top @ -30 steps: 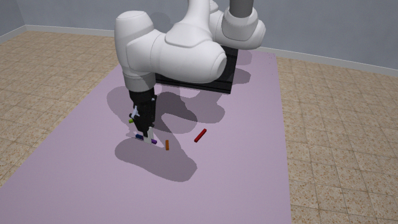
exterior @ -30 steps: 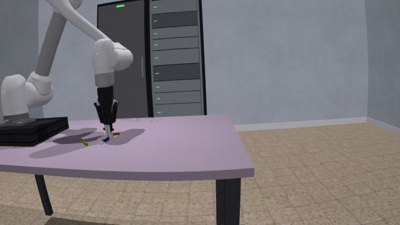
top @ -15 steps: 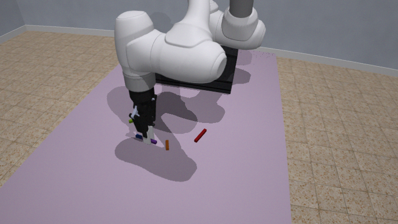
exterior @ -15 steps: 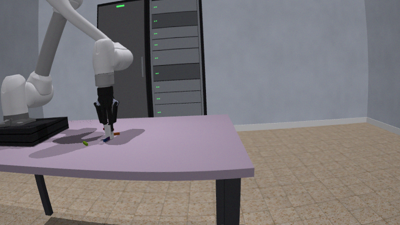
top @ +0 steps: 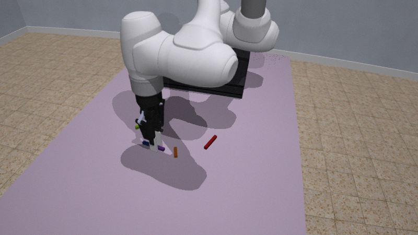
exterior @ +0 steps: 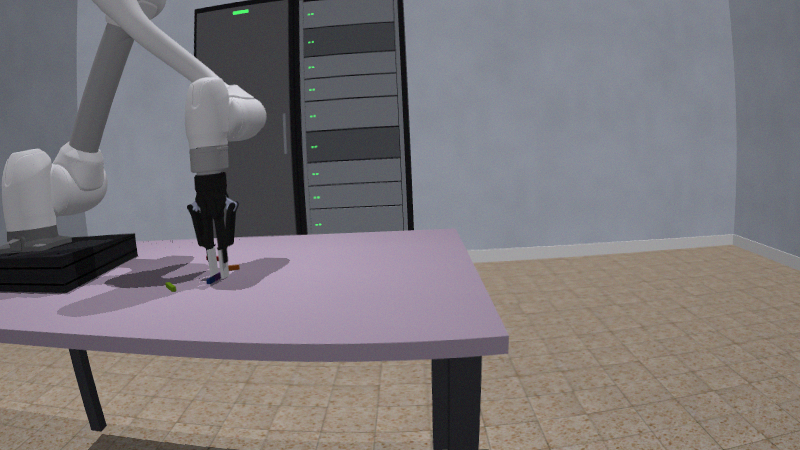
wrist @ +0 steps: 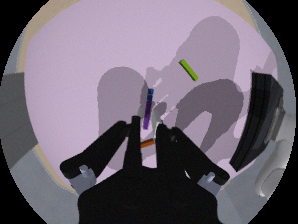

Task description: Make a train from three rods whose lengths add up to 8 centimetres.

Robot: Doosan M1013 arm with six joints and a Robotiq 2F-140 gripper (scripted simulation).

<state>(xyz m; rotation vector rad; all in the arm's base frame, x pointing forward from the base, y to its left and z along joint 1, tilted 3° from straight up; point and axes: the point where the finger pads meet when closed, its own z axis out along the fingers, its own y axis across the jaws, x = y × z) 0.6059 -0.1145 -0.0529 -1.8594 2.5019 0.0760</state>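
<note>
The purple rod lies 30 mm below my hand. Also, from my hand: orange rod: 10 mm ahead, 70 mm to the left, 30 mm below; lime rod: 100 mm behind, 80 mm to the right, 30 mm below; red rod: 50 mm behind, 180 mm to the left, 30 mm below.
</note>
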